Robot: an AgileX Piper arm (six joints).
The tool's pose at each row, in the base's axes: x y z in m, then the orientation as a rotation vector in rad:
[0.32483 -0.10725 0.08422 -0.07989 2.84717 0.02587]
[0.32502 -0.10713 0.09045 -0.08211 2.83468 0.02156]
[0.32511 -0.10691 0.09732 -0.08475 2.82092 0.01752]
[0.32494 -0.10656 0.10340 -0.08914 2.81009 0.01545]
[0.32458 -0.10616 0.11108 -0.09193 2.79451 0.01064]
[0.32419 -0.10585 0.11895 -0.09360 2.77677 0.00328]
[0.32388 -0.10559 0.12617 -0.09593 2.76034 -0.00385]
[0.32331 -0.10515 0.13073 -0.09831 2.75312 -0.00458]
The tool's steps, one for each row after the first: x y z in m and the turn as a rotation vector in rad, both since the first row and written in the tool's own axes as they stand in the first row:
[-0.00199 0.00017 -0.00591 0.00298 -0.01236 -0.00231]
[-0.00408 0.00045 -0.01245 0.00577 -0.02597 -0.00494]
[-0.00569 0.00087 -0.01831 0.00698 -0.03661 -0.00851]
[-0.00759 0.00136 -0.02575 0.01036 -0.05200 -0.01141]
[-0.00951 0.00177 -0.03339 0.01571 -0.06954 -0.01389]
[-0.01132 0.00212 -0.04038 0.02086 -0.08572 -0.01679]
[-0.01212 0.00263 -0.04490 0.02129 -0.09283 -0.01877]

